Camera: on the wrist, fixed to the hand. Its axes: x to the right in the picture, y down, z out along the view.
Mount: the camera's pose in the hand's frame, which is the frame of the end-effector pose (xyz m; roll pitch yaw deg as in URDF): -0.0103 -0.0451 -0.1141 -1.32 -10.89 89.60
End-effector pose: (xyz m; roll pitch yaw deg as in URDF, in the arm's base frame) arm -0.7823 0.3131 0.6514 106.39 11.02 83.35
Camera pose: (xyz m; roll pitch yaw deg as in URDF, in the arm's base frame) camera -0.9051 0.3151 0.6425 154.94 -60.58 14.42
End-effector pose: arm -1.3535 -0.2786 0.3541 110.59 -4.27 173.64
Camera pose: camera -1.3570 -0.4016 0.3512 -173.89 -58.31 77.45
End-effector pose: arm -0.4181 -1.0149 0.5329 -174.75 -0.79 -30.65
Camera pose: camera -0.4108 -0.9792 0.6505 179.54 16.13 -120.01
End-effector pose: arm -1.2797 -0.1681 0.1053 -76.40 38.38 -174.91
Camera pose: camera -1.2930 -0.0473 0.1250 60.79 45.86 -31.44
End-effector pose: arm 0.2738 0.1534 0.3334 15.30 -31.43 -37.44
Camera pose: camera 0.3092 0.1094 0.2240 -35.52 -22.34 66.59
